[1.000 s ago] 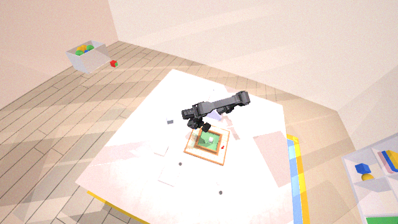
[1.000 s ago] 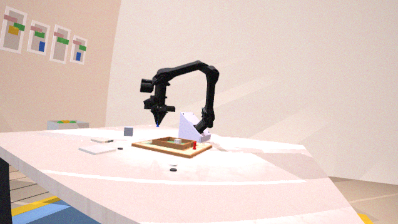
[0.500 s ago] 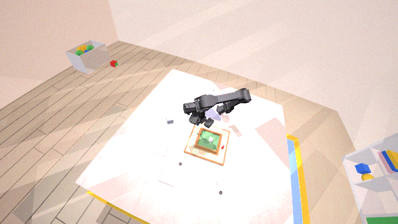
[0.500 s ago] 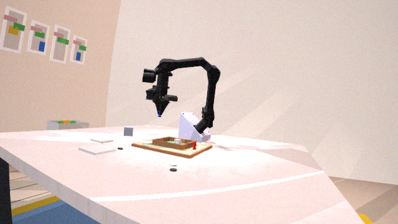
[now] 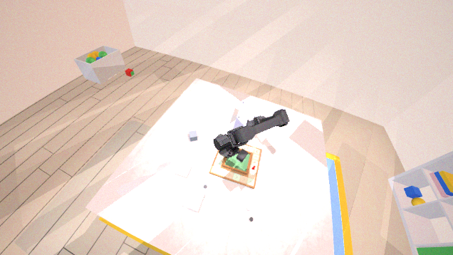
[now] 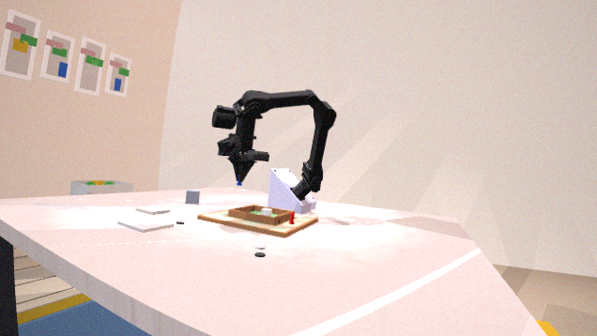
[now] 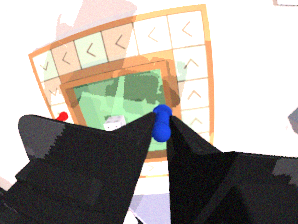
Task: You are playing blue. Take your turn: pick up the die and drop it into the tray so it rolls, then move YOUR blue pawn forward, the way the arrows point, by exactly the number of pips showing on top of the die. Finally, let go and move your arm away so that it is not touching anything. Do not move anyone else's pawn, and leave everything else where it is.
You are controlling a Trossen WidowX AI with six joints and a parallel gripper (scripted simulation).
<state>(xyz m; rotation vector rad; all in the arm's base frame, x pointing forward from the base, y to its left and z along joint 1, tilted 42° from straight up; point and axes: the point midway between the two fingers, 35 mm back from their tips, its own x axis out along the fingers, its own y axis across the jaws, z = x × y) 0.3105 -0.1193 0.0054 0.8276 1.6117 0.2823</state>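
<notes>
My gripper tip is now 11 cm above the green tray, 7 cm to the right of it and 4 cm past it.
</notes>
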